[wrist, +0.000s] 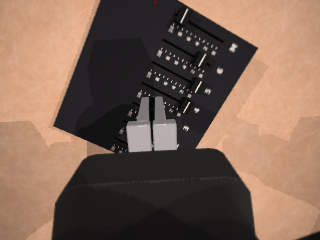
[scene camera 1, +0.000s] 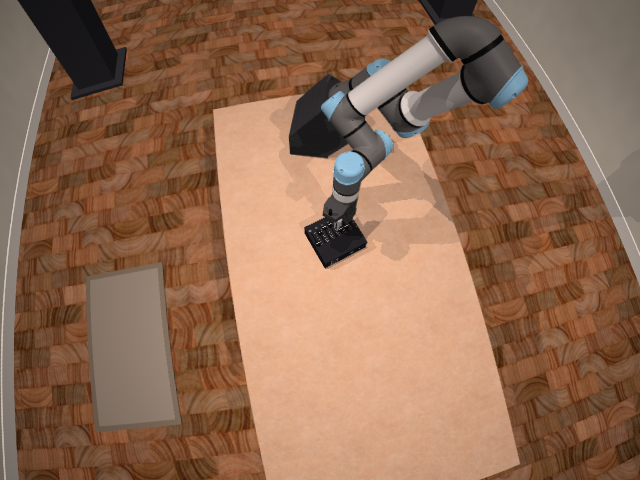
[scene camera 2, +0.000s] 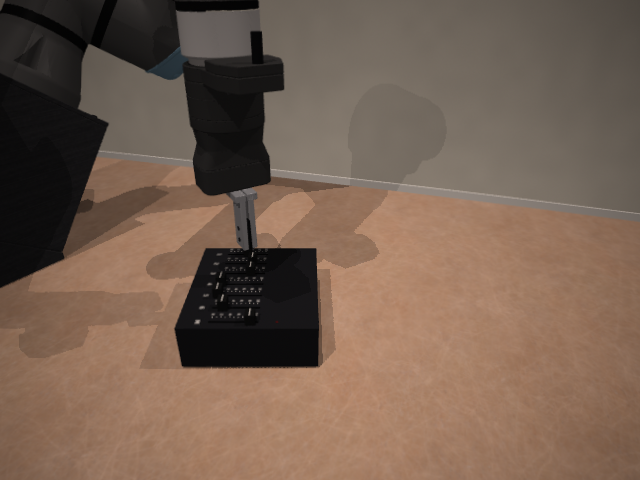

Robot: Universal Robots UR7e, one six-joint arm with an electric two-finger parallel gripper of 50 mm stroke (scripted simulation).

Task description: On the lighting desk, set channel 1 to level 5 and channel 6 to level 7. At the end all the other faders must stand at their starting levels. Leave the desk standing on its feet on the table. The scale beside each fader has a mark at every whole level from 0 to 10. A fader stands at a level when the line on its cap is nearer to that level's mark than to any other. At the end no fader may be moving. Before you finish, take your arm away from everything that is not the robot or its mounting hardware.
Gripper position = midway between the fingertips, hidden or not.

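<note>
My gripper (scene camera 2: 247, 244) is visible, and the wrist view (wrist: 152, 110) shows it too.
</note>
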